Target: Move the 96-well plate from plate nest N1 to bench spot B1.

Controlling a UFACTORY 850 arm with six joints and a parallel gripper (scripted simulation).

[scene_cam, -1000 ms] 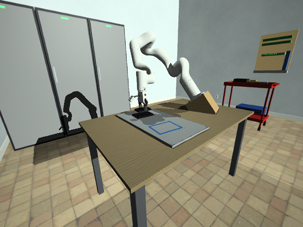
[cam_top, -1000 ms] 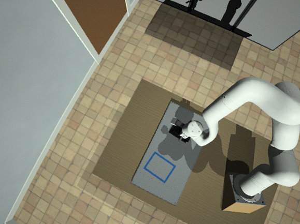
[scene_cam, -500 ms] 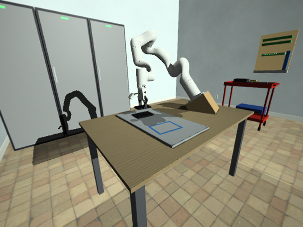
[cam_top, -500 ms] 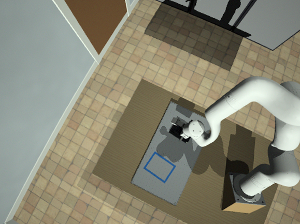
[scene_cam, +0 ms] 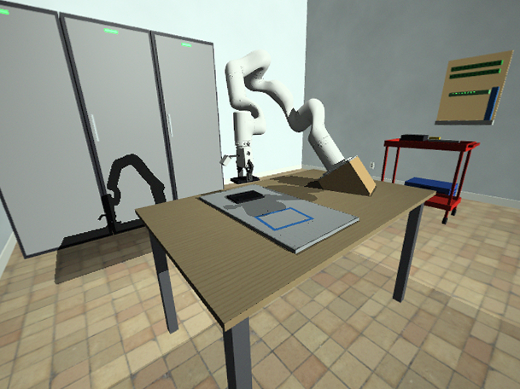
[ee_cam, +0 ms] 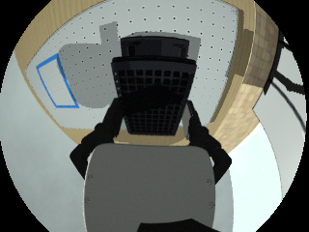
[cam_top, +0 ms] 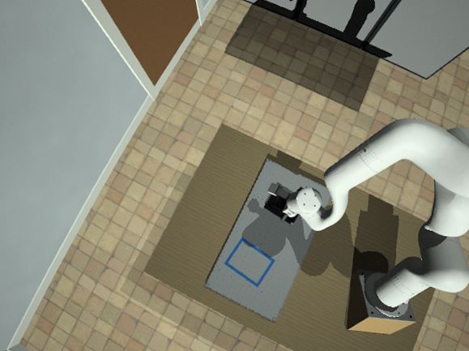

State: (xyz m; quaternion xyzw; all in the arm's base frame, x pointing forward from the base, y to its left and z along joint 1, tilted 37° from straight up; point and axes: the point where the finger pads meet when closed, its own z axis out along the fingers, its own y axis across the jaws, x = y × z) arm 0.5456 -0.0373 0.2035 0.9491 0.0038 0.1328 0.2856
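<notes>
The black plate nest lies 100 mm below my hand. Round my hand: black 96-well plate: 10 mm below.
</notes>
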